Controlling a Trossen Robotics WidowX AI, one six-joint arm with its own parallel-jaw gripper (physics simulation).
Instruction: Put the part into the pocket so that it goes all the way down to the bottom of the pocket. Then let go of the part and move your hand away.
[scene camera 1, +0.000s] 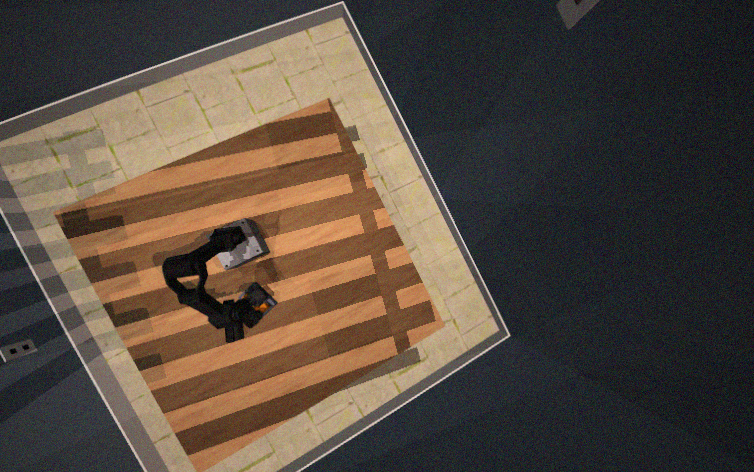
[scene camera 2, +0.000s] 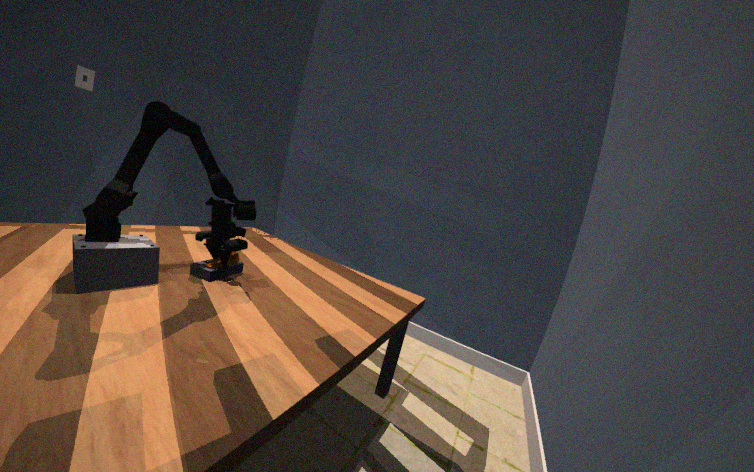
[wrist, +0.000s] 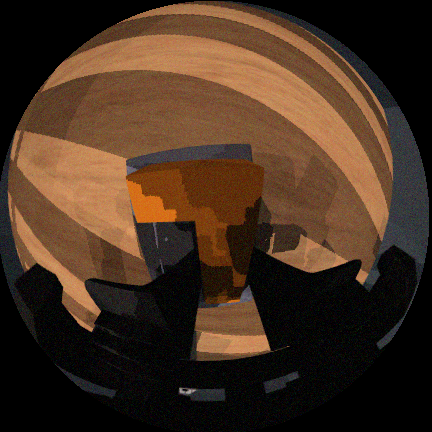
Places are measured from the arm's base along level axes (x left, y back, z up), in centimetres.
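Pixels of known places: gripper, fingertip midpoint: (scene camera 1: 252, 303) (scene camera 2: 221, 265) (wrist: 221, 249); arm's base, link origin: (scene camera 1: 236, 236) (scene camera 2: 101, 239).
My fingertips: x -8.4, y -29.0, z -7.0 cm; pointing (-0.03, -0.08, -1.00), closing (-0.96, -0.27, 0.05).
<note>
For each thing: its top centre in the pictures, then the offset to it from my fingertips. Level surfaces: height alone.
- orange L-shaped part, top centre: (wrist: 200, 276) (scene camera 2: 220, 252) (scene camera 1: 253, 304) dz +3.9, dx +1.7, dy -0.2 cm
- dark grey-blue pocket block, top centre: (wrist: 196, 246) (scene camera 2: 218, 262) (scene camera 1: 256, 301) dz +0.1, dx +1.9, dy +0.1 cm
- striped wooden table, surface height: dz -3.5 cm
The orange L-shaped part (scene camera 1: 262, 306) (scene camera 2: 234, 257) (wrist: 210, 185) is between the fingers of my gripper (scene camera 2: 224, 260) (wrist: 221, 249), which is shut on its narrower leg. The dark grey-blue pocket block (scene camera 1: 270, 302) (scene camera 2: 207, 273) (wrist: 200, 152) lies on the table under the part. In the scene camera 2 view, orange shows above the block's rim. In the wrist view the part covers much of the block, with a strip of block showing beyond its far edge and dark block surface beside the leg. The pocket's opening is mostly hidden, and the part's depth cannot be told.
The grey base box (scene camera 1: 251, 250) (scene camera 2: 115, 269) of the arm stands on the striped wooden table (scene camera 1: 311, 222) (scene camera 2: 311, 311) near the block. The arm arches from it over to the block. Dark shadows lie across the table, and its edge shows in both scene views.
</note>
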